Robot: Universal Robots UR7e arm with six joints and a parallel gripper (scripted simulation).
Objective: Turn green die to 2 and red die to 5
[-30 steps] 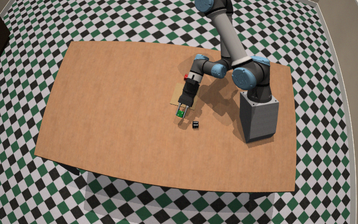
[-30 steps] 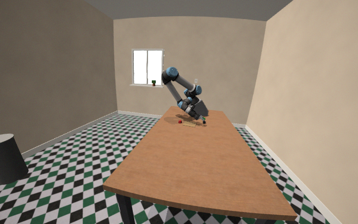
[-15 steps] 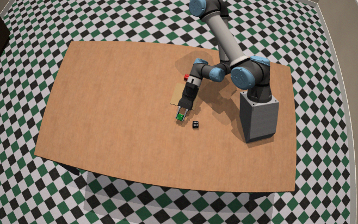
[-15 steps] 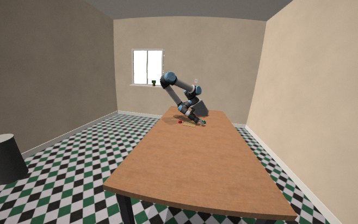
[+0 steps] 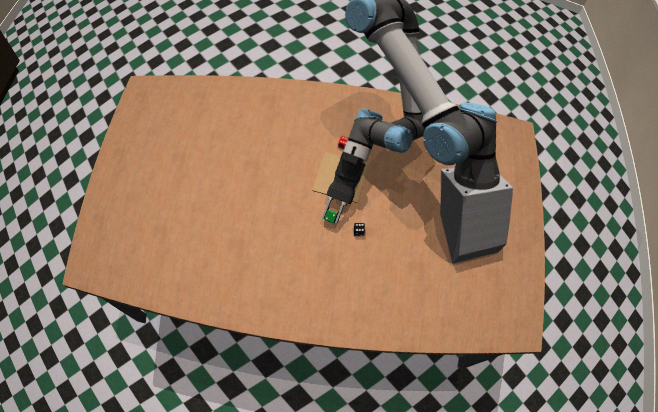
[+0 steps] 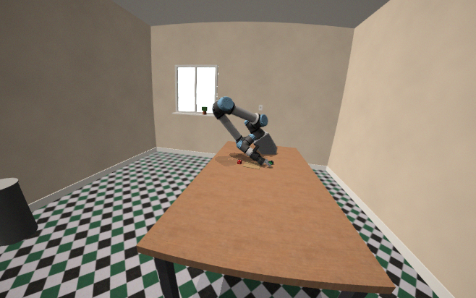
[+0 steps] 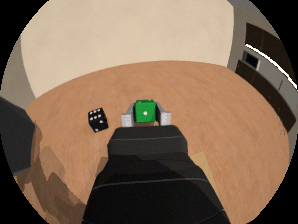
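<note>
Right now my hand is right at the green die. Also, from my hand: black die 80 mm behind, 40 mm to the left, 20 mm below; then tan mat 40 mm behind, 140 mm to the right, 30 mm below; then red die 70 mm behind, 250 mm to the right, 20 mm below.
</note>
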